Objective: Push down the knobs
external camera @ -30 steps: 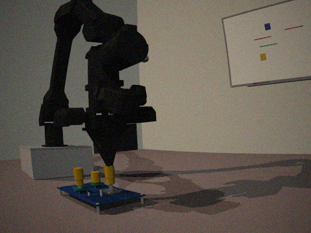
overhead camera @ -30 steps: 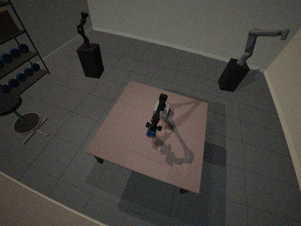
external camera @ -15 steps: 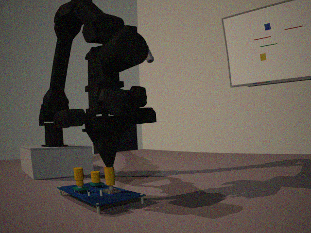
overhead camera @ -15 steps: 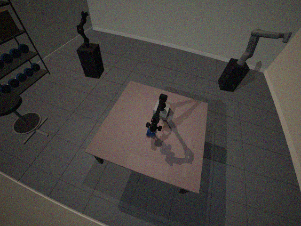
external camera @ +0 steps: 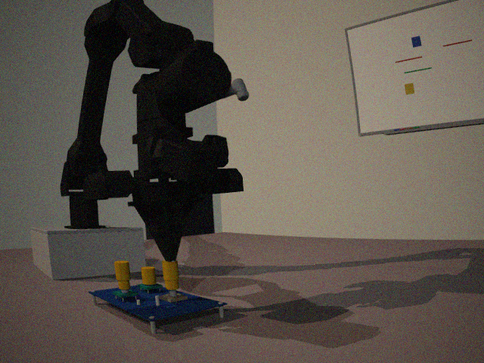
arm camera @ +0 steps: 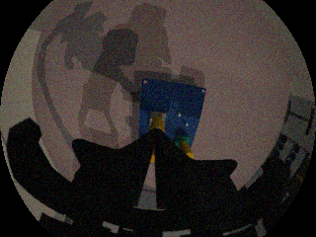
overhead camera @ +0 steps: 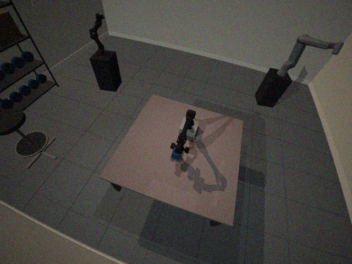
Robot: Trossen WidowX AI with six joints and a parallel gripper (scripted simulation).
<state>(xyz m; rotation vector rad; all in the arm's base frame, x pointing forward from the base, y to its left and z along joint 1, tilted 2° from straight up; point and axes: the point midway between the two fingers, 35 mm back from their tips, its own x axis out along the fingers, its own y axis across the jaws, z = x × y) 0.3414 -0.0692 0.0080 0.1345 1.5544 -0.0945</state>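
The knob is 1 cm below my gripper tip. The rest, counted from my gripper tip: green potentiometer (4 cm to the right, 4 cm behind, 2 cm below).
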